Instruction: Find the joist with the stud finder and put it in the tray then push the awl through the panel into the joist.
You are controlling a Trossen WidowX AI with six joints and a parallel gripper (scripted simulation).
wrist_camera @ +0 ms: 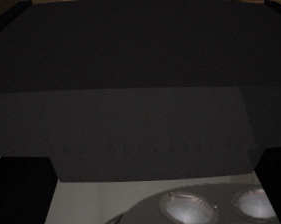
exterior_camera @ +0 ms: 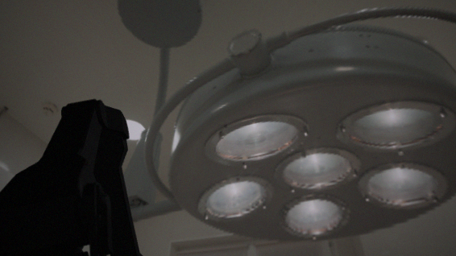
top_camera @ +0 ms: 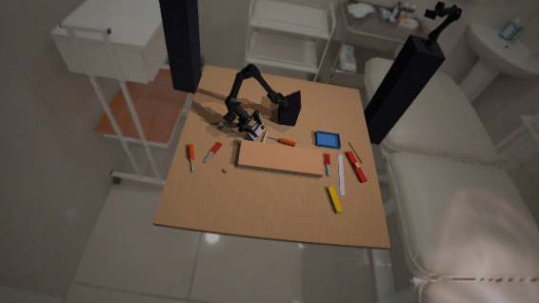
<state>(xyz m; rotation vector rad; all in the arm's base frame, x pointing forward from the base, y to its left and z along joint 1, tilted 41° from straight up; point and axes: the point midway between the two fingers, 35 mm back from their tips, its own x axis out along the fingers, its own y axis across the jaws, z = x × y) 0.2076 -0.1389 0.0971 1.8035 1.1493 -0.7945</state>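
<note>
My gripper tip is 6 cm above the brown-handled awl, 5 cm to the right of it and 3 cm past it. Round my gripper tip: green light (2 cm to the left, 2 cm behind, 1 cm above); then blue tray (48 cm to the left, 10 cm behind, 6 cm below); then stud finder (1 cm to the left, 1 cm below, 1 cm behind).
</note>
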